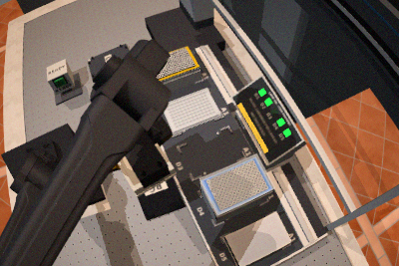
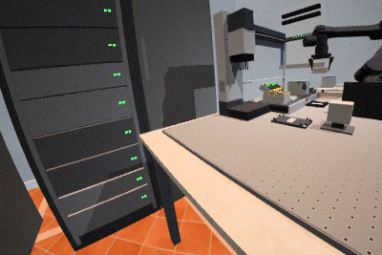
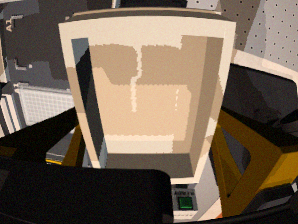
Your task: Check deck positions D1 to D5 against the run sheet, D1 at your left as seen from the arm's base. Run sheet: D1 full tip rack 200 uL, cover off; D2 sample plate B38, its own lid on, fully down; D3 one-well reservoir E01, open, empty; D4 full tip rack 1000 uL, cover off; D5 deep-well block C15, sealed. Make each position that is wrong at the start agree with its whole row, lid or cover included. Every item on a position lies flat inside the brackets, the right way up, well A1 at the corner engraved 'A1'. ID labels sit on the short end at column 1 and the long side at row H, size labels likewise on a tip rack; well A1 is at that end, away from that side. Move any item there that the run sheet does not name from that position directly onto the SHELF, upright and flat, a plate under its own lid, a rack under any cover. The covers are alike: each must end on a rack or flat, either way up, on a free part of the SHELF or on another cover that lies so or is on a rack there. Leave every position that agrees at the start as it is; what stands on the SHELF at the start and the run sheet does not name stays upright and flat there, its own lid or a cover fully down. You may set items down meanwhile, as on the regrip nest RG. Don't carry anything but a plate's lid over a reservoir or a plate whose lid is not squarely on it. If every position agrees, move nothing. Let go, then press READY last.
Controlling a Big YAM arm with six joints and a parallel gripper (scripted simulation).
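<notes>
Right now the one-well reservoir is 10 mm below my hand. From my hand the other things lie so: sealed block 180 mm ahead, 220 mm to the right, 160 mm below; blue-framed tip rack 170 mm ahead, 90 mm to the right, 110 mm below; black regrip nest 220 mm below.
</notes>
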